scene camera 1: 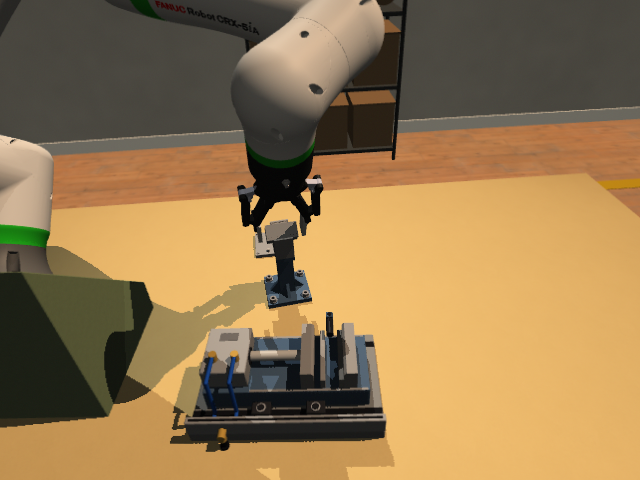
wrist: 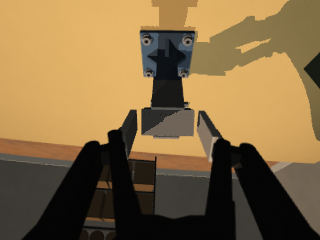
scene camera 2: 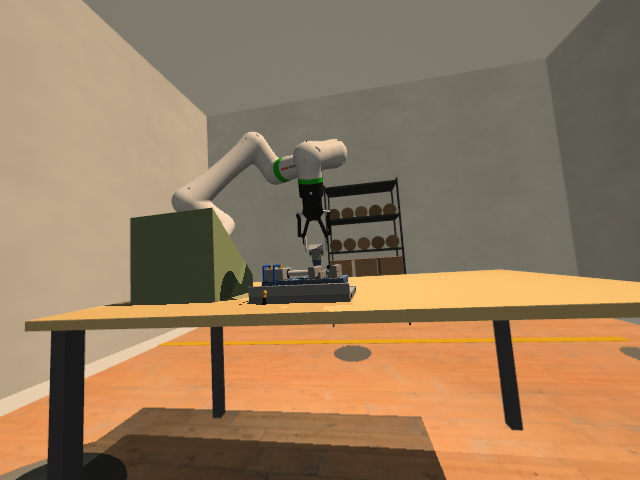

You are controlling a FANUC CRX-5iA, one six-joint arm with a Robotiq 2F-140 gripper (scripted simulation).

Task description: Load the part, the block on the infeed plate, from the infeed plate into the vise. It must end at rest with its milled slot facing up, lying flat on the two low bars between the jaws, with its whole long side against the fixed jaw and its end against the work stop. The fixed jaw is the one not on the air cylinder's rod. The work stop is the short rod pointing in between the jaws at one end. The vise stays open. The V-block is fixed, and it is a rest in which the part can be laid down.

Labels:
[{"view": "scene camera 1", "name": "my gripper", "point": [281, 233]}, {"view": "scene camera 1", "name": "fixed jaw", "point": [348, 336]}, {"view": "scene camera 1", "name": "air cylinder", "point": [218, 377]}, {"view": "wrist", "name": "my gripper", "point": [167, 120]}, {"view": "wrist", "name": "part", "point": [153, 122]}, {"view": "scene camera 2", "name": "my gripper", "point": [316, 250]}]

